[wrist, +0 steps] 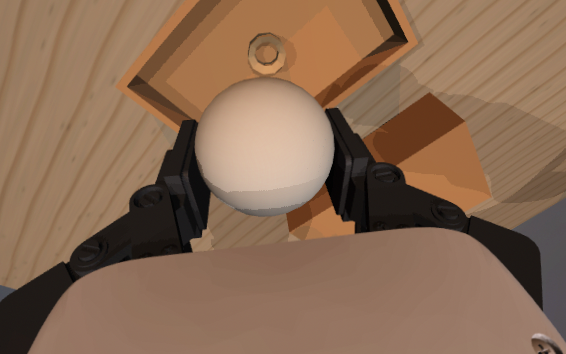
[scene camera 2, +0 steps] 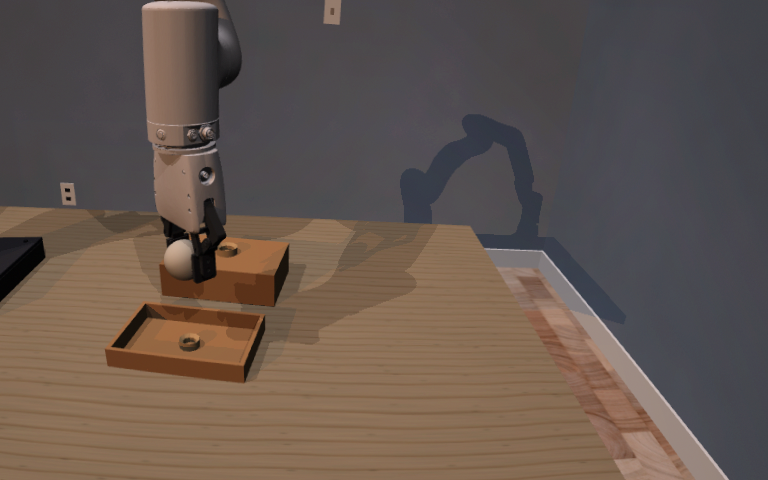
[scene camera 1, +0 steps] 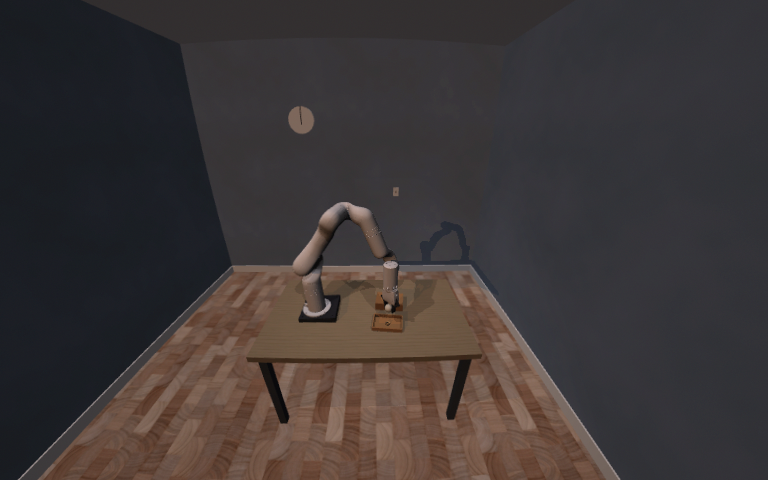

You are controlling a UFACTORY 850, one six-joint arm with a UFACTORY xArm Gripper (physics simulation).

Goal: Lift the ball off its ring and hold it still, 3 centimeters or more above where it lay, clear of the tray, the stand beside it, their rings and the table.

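Observation:
A pale ball (scene camera 1: 388, 307) (scene camera 2: 182, 260) (wrist: 264, 146) is held between the two black fingers of my gripper (wrist: 263, 141), which is shut on it. The ball is in the air above the tray (scene camera 2: 175, 370) (wrist: 150, 57), apart from it. The tray's small ring (scene camera 2: 189, 341) (wrist: 266, 53) is empty and shows whole in the wrist view. The block-like stand (scene camera 2: 220, 284) (wrist: 440, 165) is behind the tray; the ball overlaps its front left part in the scene camera 2 view, with no contact visible. The stand's ring (scene camera 2: 227, 249) is empty.
The tray and stand are on the wooden table (scene camera 1: 317, 342) (scene camera 2: 396, 396). The arm's black base plate (scene camera 1: 330, 315) (scene camera 2: 22, 254) is to the left. A wall (scene camera 1: 351, 152) rises beyond the table's back edge.

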